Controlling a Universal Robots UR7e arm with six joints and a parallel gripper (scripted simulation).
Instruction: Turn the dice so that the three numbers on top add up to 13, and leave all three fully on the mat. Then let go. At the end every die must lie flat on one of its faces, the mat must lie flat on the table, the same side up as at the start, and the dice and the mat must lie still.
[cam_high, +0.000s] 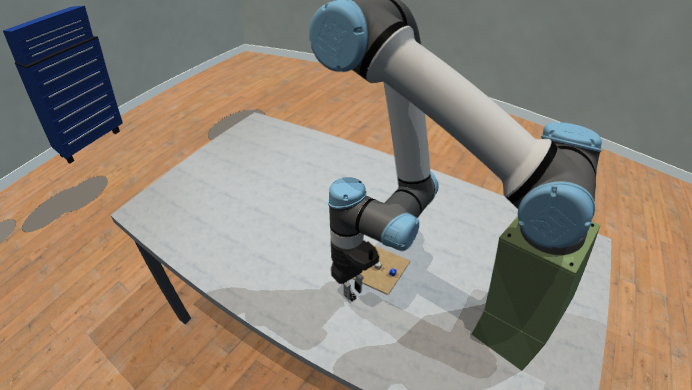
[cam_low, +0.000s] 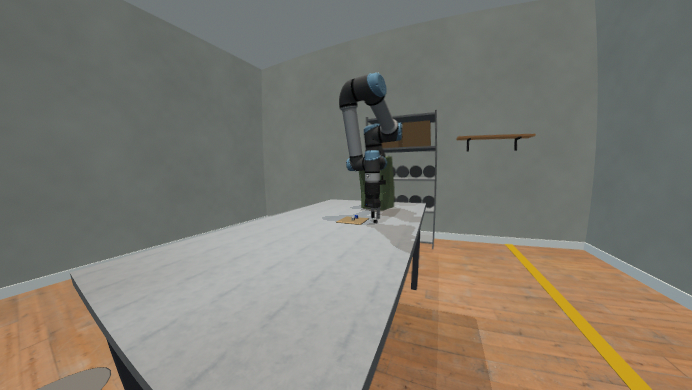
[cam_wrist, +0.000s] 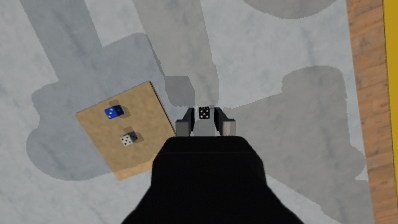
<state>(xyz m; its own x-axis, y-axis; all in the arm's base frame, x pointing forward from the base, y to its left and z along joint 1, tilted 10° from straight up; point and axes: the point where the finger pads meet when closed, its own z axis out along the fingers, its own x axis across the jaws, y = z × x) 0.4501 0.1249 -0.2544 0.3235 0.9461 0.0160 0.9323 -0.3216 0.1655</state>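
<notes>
My hand is 30 mm above the black die. The rest, counted from my hand: blue die 50 mm behind, 130 mm to the right, 30 mm below; tan mat 130 mm to the right, 40 mm below; white die 130 mm to the right, 30 mm below.
</notes>
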